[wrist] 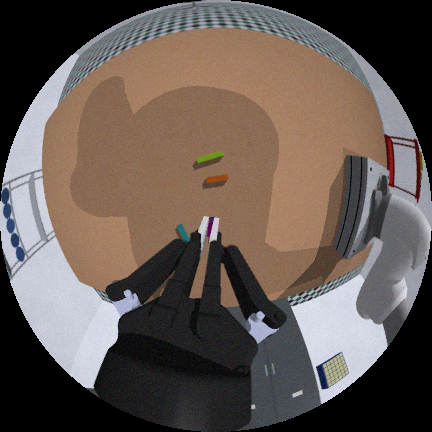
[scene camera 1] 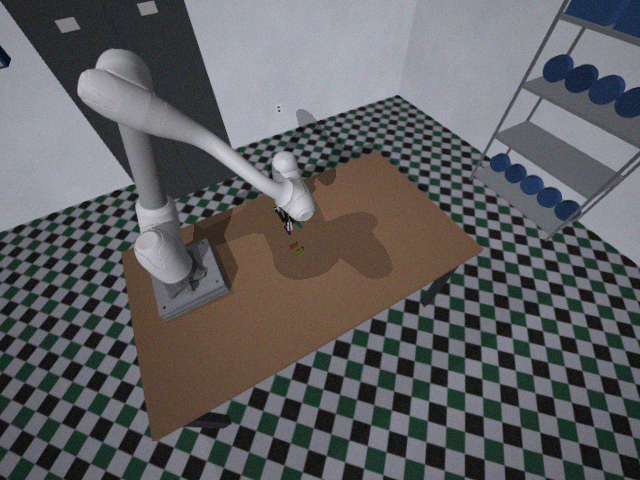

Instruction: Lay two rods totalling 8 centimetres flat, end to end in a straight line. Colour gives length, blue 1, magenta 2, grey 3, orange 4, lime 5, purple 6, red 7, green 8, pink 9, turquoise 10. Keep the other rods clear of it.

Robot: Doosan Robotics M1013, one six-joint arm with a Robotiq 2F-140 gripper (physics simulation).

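Places are measured from the arm's base along level axes (x right, y down, z ahead), in centimetres.
Pixels of known places: gripper, between the fingertips: (wrist: 210, 224) (scene camera 1: 289, 228); arm's base, origin of its link: (wrist: 376, 211) (scene camera 1: 181, 273).
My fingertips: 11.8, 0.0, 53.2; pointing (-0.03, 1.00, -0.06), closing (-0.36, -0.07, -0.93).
Observation:
For each thing: its top centre in the pictures, then the offset to it from my fingertips, as dx, dy, dz. Level surfaces: height alone.
- magenta rod, centre of its top: (wrist: 209, 230) -0.8, -0.4, +0.3
- purple rod, centre of its top: (wrist: 213, 231) (scene camera 1: 287, 229) -4.3, +6.2, +0.8
- turquoise rod, centre of its top: (wrist: 188, 244) (scene camera 1: 294, 221) -6.1, +6.2, +7.1
- orange rod, centre of its top: (wrist: 216, 178) (scene camera 1: 293, 245) +6.0, +6.2, -2.8
- lime rod, centre of its top: (wrist: 209, 156) (scene camera 1: 298, 251) +10.4, +6.2, -2.7
- brown table, height of its surface: dy +7.2
My gripper (scene camera 1: 289, 226) (wrist: 210, 224) is shut on the magenta rod (wrist: 210, 230), low over the table, with the white pads on either side of it. The purple rod (scene camera 1: 287, 231) (wrist: 211, 218) shows partly at the far end of the magenta rod, just by the fingertips; the pads hide the rest. The two look roughly in line in the wrist view, but whether they touch or lie at the same height I cannot tell. The turquoise rod (scene camera 1: 297, 224) (wrist: 183, 233) lies beside the fingers, partly hidden by them. The blue rod does not show.
The orange rod (scene camera 1: 294, 245) (wrist: 217, 179) and the lime rod (scene camera 1: 299, 251) (wrist: 210, 157) lie apart from each other on the brown table (scene camera 1: 248, 320) (wrist: 320, 100), out beyond the fingertips. The arm's grey base plate (scene camera 1: 219, 289) (wrist: 350, 200) stands at one end of the table.

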